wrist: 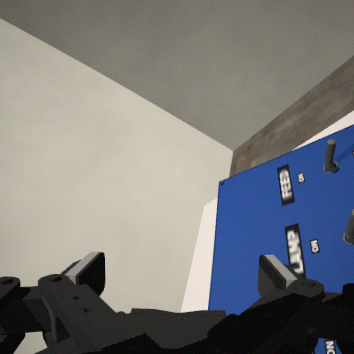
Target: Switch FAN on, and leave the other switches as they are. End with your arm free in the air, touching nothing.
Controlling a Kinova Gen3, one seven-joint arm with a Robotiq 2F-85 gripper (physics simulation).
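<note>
A blue switch panel shows at the right of the wrist view, seen at a slant. A grey toggle lever stands beside the FEED label, with a small ON mark between them. A second lever is partly cut off at the right edge, beside the LAMP label. No FAN label can be read in this view. My gripper is wide open and empty. Its right finger overlaps the panel in the view; its left finger shows against the pale surface. The lower part of the panel is hidden behind the gripper.
The panel is set on a white backing that shows along its left side. A large pale surface fills the left. A grey surface lies across the top, and a brownish mottled strip runs behind the panel.
</note>
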